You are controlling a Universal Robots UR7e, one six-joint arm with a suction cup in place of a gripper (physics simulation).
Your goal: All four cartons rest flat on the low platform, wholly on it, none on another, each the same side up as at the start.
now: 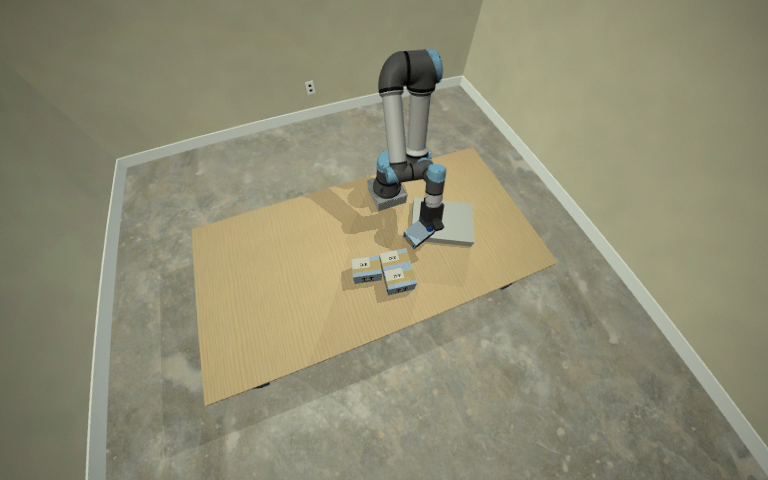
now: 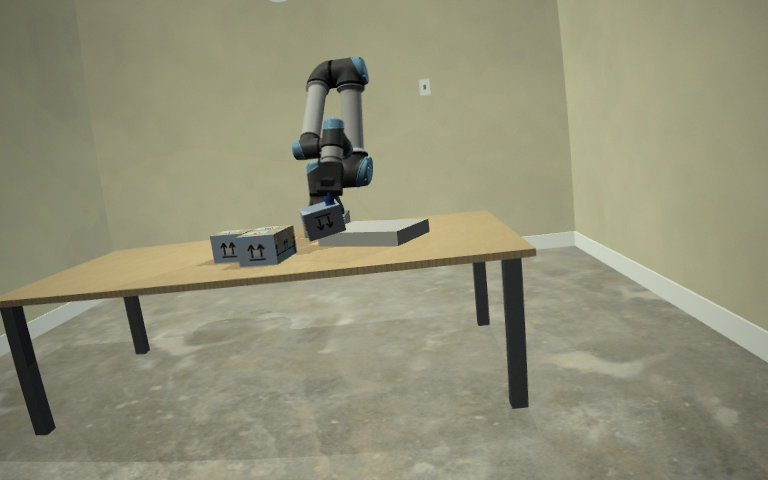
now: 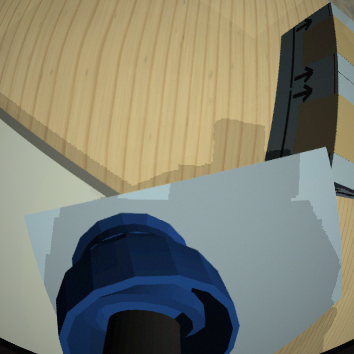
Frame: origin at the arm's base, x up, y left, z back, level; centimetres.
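Seen in the pictures: hand, tool point: (image 1: 429,230) (image 2: 328,206) (image 3: 150,247); arm's base, link origin: (image 1: 386,187).
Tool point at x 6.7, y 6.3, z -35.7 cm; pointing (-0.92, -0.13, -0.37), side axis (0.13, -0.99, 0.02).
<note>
Pixels of each thing's middle, then the offset from my tool point to it. Level surfaces: height alone.
- carton, body centre: (image 3: 197,262) (image 2: 322,219) (image 1: 419,232) dx -4.5, dy -3.1, dz +2.6 cm
- grey platform, body centre: (image 2: 374,232) (image 1: 442,221) dx -11.6, dy +13.9, dz +7.4 cm
- wooden table, surface height: dx -14.0 cm
One carton (image 1: 416,233) (image 2: 322,221) (image 3: 250,225) leans tilted at the left edge of the grey platform (image 1: 457,223) (image 2: 373,237) (image 3: 20,180), partly beyond it, its low end to the left. Its arrows point down and its plain blue face is up. My blue suction cup (image 1: 429,228) (image 2: 329,199) (image 3: 135,260) is at that face, near the platform-side end, with suction off; firm contact cannot be told. Three cartons stand flat on the table, labels up: a left one (image 1: 367,270) (image 2: 226,249), a back one (image 1: 394,258) and a front one (image 1: 399,280) (image 2: 257,250).
The three cartons stand close together, in front and to the left of the platform, on the wooden table (image 1: 271,294) (image 2: 130,266). The arm's base block (image 1: 389,199) stands at the table's back edge, behind and left of the platform.
</note>
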